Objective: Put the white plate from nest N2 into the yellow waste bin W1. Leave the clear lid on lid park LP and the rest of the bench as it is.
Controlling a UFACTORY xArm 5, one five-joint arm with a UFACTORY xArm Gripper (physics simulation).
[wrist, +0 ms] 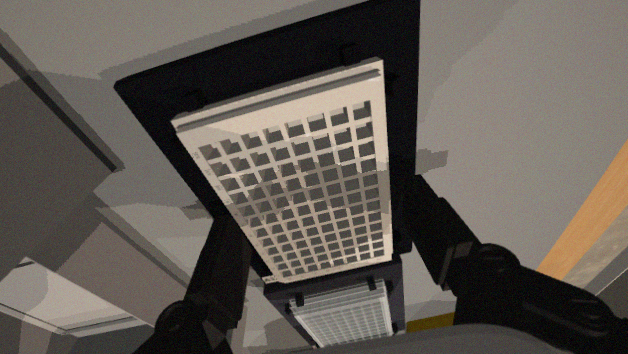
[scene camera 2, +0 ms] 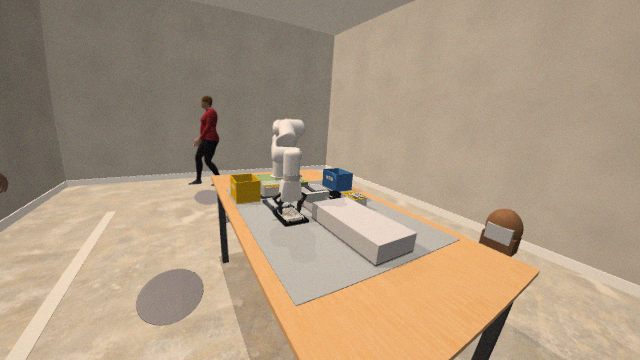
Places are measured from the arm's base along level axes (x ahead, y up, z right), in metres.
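Where they show: gripper, fingertip midpoint: (wrist: 320, 215) (scene camera 2: 289, 212); arm's base at its link origin: (scene camera 2: 279, 176).
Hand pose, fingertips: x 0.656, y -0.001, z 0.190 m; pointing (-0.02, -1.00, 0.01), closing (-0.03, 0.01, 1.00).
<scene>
Each offset is from my fingertips to the top centre of the thing. "spot": to the spot under its first point.
The white plate {dy -0.003, dx -0.001, dz -0.004 m} (scene camera 2: 292, 215) (wrist: 325, 187), with its grid of square wells, lies in the black nest N2 {dy -0.007, dx -0.001, dz -0.003 m} (scene camera 2: 299, 222) (wrist: 265, 75). My gripper (scene camera 2: 290, 209) (wrist: 320, 215) is open and empty, pointing down, with one finger on each long side of the plate. The gap between fingertips and plate is hard to judge. A clear lid {dy -0.002, dx -0.177, dz -0.006 m} (wrist: 345, 315) lies on the neighbouring dark holder {spot: dy -0.017, dx -0.142, dz +0.046 m} (wrist: 396, 290), which looks like lid park LP; its label does not show. The yellow waste bin W1 {dy +0.091, dx -0.357, dz +0.132 m} (scene camera 2: 245, 189) (wrist: 431, 323) stands beyond that holder, near the table's left edge in the scene view.
A long pale box (scene camera 2: 364, 225) lies right of N2 in the scene view. Grey devices {spot: dy +0.038, dx -0.111, dz -0.199 m} (scene camera 2: 315, 193), a yellow-topped rack {dy +0.048, dx -0.001, dz -0.382 m} (scene camera 2: 356, 195) and a blue bin {dy +0.091, dx -0.361, dz -0.514 m} (scene camera 2: 337, 180) stand farther back on that side. A person in red (scene camera 2: 208, 125) is beyond the table.
</scene>
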